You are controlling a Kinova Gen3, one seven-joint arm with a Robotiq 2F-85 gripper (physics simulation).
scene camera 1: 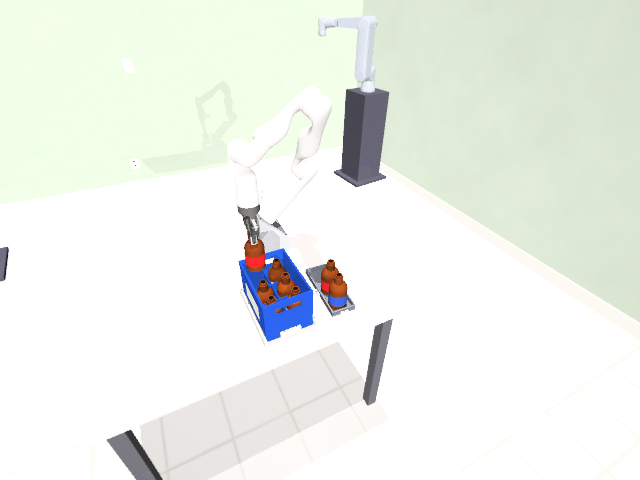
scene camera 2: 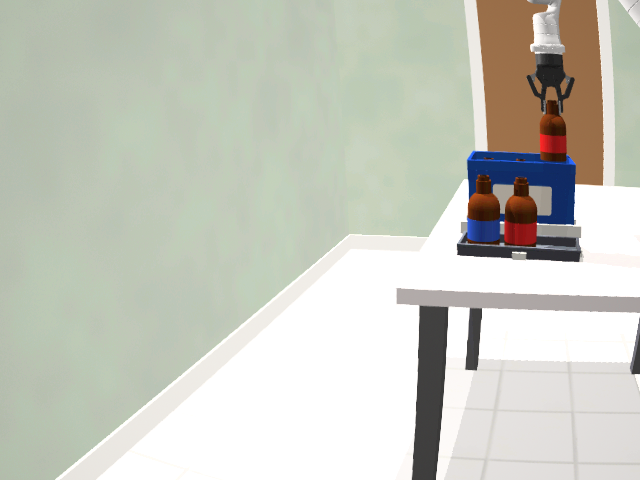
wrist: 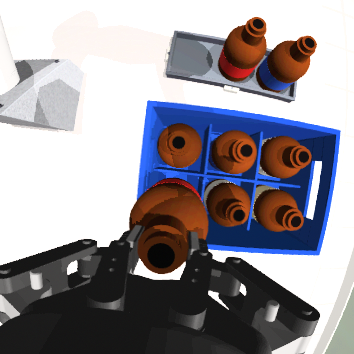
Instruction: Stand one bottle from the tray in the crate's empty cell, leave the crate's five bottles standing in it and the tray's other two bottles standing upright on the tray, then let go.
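Where they show: gripper, fingertip midpoint: (scene camera 1: 252,241) (scene camera 2: 552,114) (wrist: 164,239); arm's base, origin of the base link: (scene camera 1: 265,217).
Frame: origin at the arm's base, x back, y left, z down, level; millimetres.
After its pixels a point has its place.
Observation:
My gripper (scene camera 1: 253,241) @(x -306, y -190, z -125 mm) (scene camera 2: 552,109) @(x -306, y -190, z -125 mm) (wrist: 164,239) @(x -306, y -190, z -125 mm) is shut on the neck of a red-labelled brown bottle (scene camera 1: 254,255) @(x -340, y -201, z -87 mm) (scene camera 2: 553,139) @(x -312, y -150, z -64 mm) (wrist: 167,212) @(x -308, y -167, z -126 mm). The bottle is upright, its base at about the rim height of the blue crate (scene camera 1: 289,320) @(x -535, y -173, z 90 mm) (scene camera 2: 522,173) @(x -409, y -66, z 12 mm) (wrist: 326,195) @(x -528, y -175, z -12 mm), over its corner cell nearest the arm's base; the bottle hides most of that cell in the wrist view. Five brown bottles stand in the other cells. On the grey tray (scene camera 1: 315,279) @(x -345, y 60, z 154 mm) (scene camera 2: 560,253) @(x -344, y 139, z 142 mm) (wrist: 172,75) @(x -297, y 46, z 146 mm) a red-labelled bottle (scene camera 1: 329,277) @(x -455, y 54, z 55 mm) (scene camera 2: 520,222) @(x -434, y 113, z 85 mm) (wrist: 242,52) @(x -416, y 50, z 46 mm) and a blue-labelled bottle (scene camera 1: 338,291) @(x -539, y 37, z 54 mm) (scene camera 2: 483,219) @(x -514, y 94, z 84 mm) (wrist: 285,65) @(x -492, y 35, z 46 mm) stand upright.
The tray lies alongside the crate, a narrow gap between them. The crate's walls and thin dividers (wrist: 209,145) @(x -368, y -102, z 106 mm) surround the cells. The white table (scene camera 2: 516,281) @(x -454, y 259, z 159 mm) carries both. The arm's metal base (wrist: 50,95) @(x -84, y -12, z 55 mm) is near the crate's end. A second arm stands on a dark pedestal (scene camera 1: 364,134) farther back.

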